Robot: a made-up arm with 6 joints.
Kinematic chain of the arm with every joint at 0, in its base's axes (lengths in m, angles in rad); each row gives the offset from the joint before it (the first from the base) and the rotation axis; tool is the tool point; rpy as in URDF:
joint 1: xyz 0 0 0.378 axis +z
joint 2: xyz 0 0 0 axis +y
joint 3: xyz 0.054 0 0.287 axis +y
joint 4: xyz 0.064 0 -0.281 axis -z
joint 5: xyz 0 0 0 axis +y
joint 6: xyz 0.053 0 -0.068 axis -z
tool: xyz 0 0 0 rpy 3.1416 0 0
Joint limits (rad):
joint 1: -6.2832..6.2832
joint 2: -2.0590..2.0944
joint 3: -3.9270..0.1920
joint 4: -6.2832..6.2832
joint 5: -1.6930..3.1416
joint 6: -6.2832..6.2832
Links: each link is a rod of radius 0.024 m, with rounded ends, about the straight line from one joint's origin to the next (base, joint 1, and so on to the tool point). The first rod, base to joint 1, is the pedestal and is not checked.
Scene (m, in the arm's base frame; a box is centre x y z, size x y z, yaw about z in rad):
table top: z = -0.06
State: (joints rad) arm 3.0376 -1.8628 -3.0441 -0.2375 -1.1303 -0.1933
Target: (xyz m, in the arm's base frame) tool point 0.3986 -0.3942 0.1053
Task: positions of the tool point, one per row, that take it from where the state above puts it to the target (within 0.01 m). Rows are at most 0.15 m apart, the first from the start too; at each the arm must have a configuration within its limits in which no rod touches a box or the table.
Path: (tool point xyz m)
1: 0.5006 -0.1861 0.1343
2: 0.4617 -0.2950 0.1182
3: 0.3986 -0.3942 0.1053

